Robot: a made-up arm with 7 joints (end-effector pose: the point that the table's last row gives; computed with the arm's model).
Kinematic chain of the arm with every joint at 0, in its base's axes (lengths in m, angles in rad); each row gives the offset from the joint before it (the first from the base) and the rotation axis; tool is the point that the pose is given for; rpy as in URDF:
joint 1: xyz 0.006 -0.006 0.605 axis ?
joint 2: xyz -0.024 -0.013 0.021 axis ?
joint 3: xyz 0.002 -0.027 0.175 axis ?
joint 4: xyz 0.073 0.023 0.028 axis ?
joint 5: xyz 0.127 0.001 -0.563 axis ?
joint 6: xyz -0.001 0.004 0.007 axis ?
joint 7: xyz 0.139 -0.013 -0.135 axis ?
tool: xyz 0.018 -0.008 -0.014 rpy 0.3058 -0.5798 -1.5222
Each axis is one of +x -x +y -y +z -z.
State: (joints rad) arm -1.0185 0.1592 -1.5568 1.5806 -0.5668 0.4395 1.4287
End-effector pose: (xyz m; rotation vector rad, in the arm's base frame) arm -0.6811 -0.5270 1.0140 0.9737 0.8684 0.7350
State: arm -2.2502 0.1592 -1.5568 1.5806 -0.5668 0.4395 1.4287
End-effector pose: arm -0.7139 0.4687 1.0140 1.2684 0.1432 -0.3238
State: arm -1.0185 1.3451 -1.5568 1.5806 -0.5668 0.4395 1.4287
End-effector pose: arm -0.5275 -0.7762 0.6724 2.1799 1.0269 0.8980
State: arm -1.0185 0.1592 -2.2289 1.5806 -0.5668 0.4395 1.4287
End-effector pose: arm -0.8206 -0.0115 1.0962 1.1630 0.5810 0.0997
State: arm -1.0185 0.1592 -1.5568 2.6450 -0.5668 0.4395 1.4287
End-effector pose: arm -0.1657 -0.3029 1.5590 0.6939 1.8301 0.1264
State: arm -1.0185 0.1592 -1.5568 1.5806 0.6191 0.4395 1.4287
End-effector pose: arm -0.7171 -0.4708 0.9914 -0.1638 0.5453 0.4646
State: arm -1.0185 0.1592 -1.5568 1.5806 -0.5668 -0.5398 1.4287
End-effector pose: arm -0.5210 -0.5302 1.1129 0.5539 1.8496 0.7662
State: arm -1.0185 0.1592 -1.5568 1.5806 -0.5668 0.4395 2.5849
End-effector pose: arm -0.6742 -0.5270 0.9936 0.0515 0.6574 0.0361
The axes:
joint 1: +z
joint 2: +y
joint 3: +z
joint 4: -y
joint 5: -z
joint 6: +y
joint 7: -z

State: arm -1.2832 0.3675 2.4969 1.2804 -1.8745 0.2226 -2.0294
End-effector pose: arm 0.1522 0.7217 0.9514 0.5626 1.2843 -2.4508
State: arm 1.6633 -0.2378 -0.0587 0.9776 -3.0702 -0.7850 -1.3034
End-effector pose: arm -0.0040 0.4877 0.5692 -0.0518 -0.2427 -1.7126
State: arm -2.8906 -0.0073 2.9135 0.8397 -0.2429 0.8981 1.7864
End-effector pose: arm 0.7100 0.0444 0.3958 -0.9476 -0.7318 -2.8476
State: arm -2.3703 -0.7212 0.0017 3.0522 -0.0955 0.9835 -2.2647
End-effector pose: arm 0.4325 0.4237 1.3885 -2.6184 0.0308 0.3742
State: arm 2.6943 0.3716 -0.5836 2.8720 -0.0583 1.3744 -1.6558
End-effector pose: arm -0.3954 0.3647 1.3861 1.8852 -1.0813 2.0280
